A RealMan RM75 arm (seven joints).
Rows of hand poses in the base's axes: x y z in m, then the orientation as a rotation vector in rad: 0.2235, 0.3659, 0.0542, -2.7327, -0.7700, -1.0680; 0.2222, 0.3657, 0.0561, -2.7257, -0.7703, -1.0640; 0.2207, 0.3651, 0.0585, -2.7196, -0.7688, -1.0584; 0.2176, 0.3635, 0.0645, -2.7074, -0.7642, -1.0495; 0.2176, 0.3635, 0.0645, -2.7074, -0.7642, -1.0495; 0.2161, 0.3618, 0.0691, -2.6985, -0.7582, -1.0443; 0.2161, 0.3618, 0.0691, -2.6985, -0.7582, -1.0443; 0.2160, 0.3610, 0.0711, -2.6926, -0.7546, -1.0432; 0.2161, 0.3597, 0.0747, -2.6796, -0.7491, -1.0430; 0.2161, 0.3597, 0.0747, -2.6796, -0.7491, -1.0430; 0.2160, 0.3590, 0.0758, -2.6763, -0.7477, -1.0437; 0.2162, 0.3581, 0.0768, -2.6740, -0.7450, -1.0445; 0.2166, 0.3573, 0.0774, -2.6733, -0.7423, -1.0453; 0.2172, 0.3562, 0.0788, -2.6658, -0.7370, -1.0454; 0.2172, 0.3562, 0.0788, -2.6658, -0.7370, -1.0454
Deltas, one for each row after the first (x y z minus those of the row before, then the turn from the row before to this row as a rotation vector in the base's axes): -0.0013, -0.0002, 0.0019, 0.0061, 0.0026, 0.0041; -0.0015, -0.0006, 0.0024, 0.0064, 0.0039, 0.0030; -0.0031, -0.0016, 0.0060, 0.0133, 0.0064, 0.0048; 0.0000, 0.0000, 0.0000, 0.0000, 0.0000, 0.0000; -0.0015, -0.0017, 0.0046, 0.0107, 0.0041, 0.0019; 0.0000, 0.0000, 0.0000, 0.0000, 0.0000, 0.0000; -0.0001, -0.0008, 0.0020, 0.0066, 0.0011, 0.0011; 0.0001, -0.0013, 0.0036, 0.0132, 0.0005, 0.0033; 0.0000, 0.0000, 0.0000, 0.0000, 0.0000, 0.0000; -0.0001, -0.0007, 0.0011, 0.0033, -0.0004, 0.0007; 0.0002, -0.0009, 0.0010, 0.0030, -0.0003, -0.0005; 0.0004, -0.0008, 0.0006, 0.0017, -0.0002, -0.0012; 0.0006, -0.0011, 0.0014, 0.0085, 0.0004, 0.0007; 0.0000, 0.0000, 0.0000, 0.0000, 0.0000, 0.0000
